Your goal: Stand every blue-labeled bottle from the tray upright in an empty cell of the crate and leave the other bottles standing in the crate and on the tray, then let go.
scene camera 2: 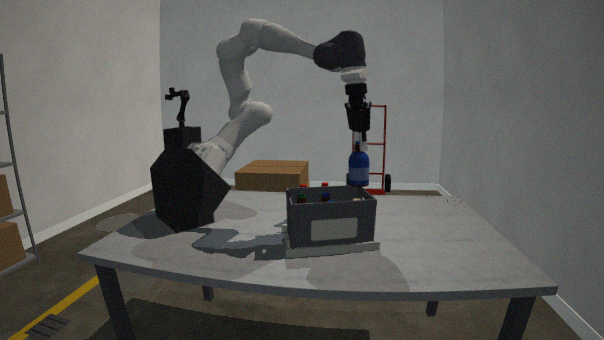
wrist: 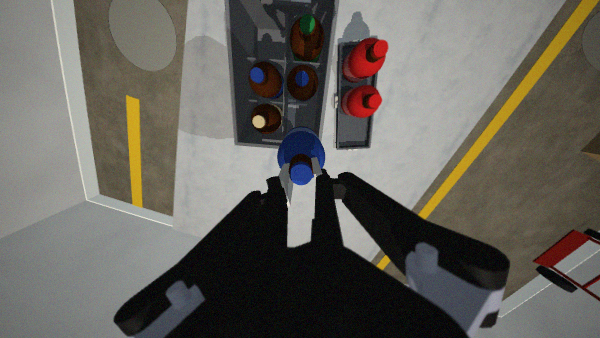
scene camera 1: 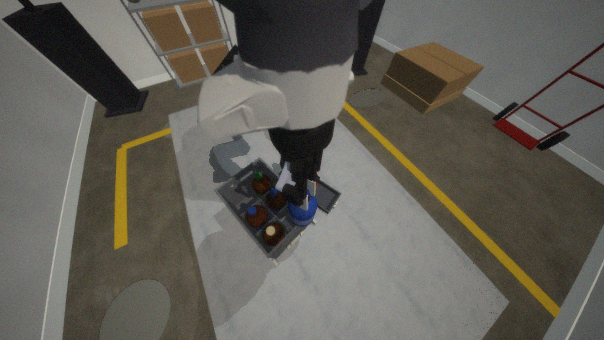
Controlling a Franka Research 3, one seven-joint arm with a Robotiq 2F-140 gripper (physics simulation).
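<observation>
My gripper (scene camera 1: pixel 300 198) (scene camera 2: pixel 358 142) (wrist: pixel 302 170) is shut on the neck of a blue-labeled bottle (scene camera 1: pixel 303 215) (scene camera 2: pixel 358 172) (wrist: pixel 301 142), which hangs upright above rim height, near the right end of the grey crate (scene camera 2: pixel 300 225) (wrist: pixel 257 145). In the crate stand a green-capped bottle (scene camera 1: pixel 261 185) (wrist: pixel 306 42), two blue-capped brown bottles (scene camera 1: pixel 256 217) (scene camera 1: pixel 275 200) (wrist: pixel 269 84) (wrist: pixel 302 87) and a cream-capped bottle (wrist: pixel 270 120). The cell beside the cream-capped one is empty. Two red bottles (wrist: pixel 364 62) (wrist: pixel 360 102) stand on the tray (scene camera 1: pixel 328 196) (wrist: pixel 354 134); the arm largely hides them in scene camera 1.
The crate's walls and inner dividers rise around the cells. The tray lies beside its long side. The table (scene camera 1: pixel 360 265) (scene camera 2: pixel 440 250) carries both. A cardboard box (scene camera 1: pixel 432 75) (scene camera 2: pixel 272 176) and a red hand truck (scene camera 1: pixel 517 134) stand on the floor beyond the table.
</observation>
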